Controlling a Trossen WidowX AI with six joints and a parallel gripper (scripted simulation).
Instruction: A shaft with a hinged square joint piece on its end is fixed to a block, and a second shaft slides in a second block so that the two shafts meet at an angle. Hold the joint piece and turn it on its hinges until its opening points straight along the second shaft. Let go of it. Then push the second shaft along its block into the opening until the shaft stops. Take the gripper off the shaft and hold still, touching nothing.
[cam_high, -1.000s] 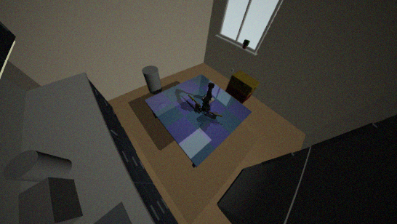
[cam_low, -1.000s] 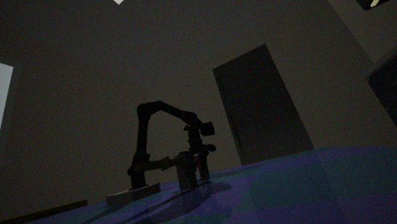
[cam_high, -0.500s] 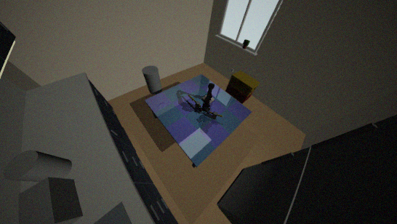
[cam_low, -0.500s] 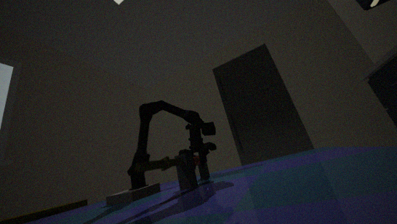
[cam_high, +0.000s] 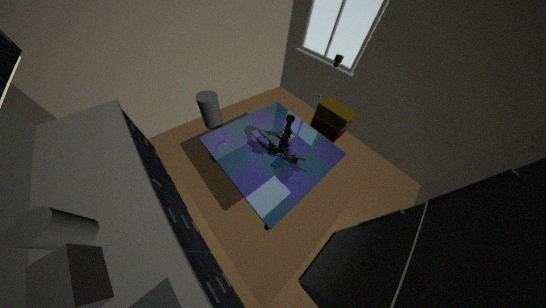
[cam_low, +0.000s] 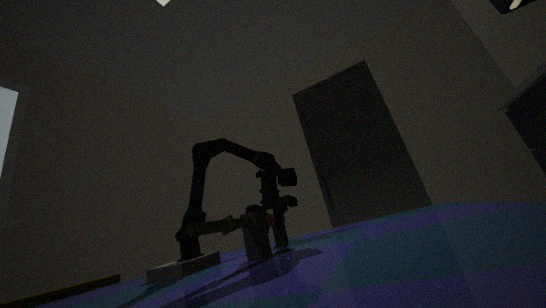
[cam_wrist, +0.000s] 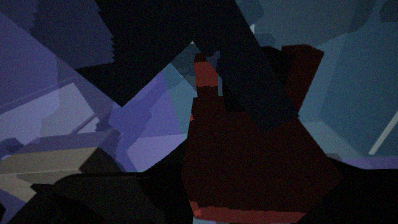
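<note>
Right now my gripper tip is 30 mm to the right of the red joint piece and 40 mm below it.
</note>
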